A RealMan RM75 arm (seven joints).
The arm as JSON. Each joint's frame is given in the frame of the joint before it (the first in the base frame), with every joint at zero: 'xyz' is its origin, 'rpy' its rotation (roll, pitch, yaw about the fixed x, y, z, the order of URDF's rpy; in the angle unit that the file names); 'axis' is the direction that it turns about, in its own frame. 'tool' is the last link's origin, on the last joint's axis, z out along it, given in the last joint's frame.
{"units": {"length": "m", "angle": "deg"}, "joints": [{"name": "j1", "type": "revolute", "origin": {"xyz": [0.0, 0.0, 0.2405], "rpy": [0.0, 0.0, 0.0]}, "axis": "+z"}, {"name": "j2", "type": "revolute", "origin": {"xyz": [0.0, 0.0, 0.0], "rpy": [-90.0, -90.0, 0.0]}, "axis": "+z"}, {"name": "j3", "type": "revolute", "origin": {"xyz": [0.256, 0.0, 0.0], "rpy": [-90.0, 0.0, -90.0]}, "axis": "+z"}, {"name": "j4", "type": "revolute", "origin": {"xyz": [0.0, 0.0, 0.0], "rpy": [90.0, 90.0, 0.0]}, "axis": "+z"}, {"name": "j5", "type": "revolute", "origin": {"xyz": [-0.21, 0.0, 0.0], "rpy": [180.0, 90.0, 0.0]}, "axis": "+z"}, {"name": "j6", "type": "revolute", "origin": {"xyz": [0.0, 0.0, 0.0], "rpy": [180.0, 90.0, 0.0]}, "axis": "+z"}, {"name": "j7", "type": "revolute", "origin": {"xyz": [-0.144, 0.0, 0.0], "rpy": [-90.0, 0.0, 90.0]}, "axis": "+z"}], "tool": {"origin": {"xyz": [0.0, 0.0, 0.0], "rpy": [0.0, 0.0, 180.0]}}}
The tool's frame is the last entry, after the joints.
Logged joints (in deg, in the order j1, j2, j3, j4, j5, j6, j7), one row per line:
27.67, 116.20, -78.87, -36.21, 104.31, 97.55, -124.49
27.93, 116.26, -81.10, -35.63, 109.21, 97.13, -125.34
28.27, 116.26, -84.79, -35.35, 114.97, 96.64, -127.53
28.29, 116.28, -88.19, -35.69, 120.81, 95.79, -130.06
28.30, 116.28, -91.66, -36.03, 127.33, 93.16, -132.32
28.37, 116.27, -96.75, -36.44, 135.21, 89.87, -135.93
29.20, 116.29, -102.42, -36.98, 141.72, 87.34, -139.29
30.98, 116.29, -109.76, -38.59, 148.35, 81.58, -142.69
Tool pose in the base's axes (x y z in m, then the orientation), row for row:
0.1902, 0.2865, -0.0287, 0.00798, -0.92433, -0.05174, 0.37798
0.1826, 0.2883, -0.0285, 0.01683, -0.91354, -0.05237, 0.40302
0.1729, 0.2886, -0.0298, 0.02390, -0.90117, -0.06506, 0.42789
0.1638, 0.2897, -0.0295, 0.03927, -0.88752, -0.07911, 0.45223
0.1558, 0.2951, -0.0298, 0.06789, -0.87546, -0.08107, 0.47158
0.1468, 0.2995, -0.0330, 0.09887, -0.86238, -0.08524, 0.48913
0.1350, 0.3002, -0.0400, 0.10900, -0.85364, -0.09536, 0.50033
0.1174, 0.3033, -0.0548, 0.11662, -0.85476, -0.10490, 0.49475
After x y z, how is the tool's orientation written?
As a quaternion, w x y z.
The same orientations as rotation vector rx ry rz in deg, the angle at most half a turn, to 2 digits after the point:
-165.54, -9.27, 67.69
-162.70, -9.33, 71.78
-159.79, -11.54, 75.87
-155.88, -13.89, 79.43
-151.12, -13.99, 81.40
-146.16, -14.45, 82.90
-143.83, -16.07, 84.30
-143.39, -17.60, 82.99

